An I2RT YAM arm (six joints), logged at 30 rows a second.
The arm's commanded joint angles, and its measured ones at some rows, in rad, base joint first. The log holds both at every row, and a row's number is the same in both.
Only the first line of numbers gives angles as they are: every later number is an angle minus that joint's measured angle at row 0.
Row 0, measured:
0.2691 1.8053 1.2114 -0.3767 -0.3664 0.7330
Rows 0 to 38, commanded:
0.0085 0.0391 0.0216 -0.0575 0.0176 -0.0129
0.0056 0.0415 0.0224 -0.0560 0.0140 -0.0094
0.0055 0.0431 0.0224 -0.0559 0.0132 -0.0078
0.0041 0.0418 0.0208 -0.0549 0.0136 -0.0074
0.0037 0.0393 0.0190 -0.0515 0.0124 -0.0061
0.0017 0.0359 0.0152 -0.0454 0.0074 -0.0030
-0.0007 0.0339 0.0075 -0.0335 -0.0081 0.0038
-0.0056 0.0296 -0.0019 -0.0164 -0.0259 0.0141
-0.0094 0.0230 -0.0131 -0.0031 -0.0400 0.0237
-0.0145 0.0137 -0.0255 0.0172 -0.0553 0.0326
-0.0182 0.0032 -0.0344 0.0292 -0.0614 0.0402
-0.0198 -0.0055 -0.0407 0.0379 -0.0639 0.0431
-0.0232 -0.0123 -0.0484 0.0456 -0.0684 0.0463
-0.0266 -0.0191 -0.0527 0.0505 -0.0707 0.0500
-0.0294 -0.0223 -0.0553 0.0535 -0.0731 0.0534
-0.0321 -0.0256 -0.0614 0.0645 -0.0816 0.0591
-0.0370 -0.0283 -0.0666 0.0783 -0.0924 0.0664
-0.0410 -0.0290 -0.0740 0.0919 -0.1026 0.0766
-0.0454 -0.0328 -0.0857 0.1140 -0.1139 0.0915
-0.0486 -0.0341 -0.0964 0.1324 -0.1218 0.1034
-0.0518 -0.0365 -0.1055 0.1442 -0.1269 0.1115
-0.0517 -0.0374 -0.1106 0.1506 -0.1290 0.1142
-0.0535 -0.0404 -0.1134 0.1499 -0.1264 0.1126
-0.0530 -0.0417 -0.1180 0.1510 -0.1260 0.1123
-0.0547 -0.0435 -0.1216 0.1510 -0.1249 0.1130
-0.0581 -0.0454 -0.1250 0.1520 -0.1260 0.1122
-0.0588 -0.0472 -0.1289 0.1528 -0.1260 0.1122
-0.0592 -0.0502 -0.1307 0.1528 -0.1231 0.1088
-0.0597 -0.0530 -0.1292 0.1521 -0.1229 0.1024
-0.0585 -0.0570 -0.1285 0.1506 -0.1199 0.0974
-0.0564 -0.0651 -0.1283 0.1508 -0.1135 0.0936
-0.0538 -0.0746 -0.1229 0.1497 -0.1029 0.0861
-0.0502 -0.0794 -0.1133 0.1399 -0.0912 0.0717
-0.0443 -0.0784 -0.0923 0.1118 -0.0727 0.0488
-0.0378 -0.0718 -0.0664 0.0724 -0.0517 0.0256
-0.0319 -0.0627 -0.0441 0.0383 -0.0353 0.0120
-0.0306 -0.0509 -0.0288 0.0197 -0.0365 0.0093
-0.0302 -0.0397 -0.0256 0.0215 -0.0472 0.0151
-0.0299 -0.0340 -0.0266 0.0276 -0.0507 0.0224
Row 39, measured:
-0.0385 -0.0385 -0.0633 0.0854 -0.0778 0.0515
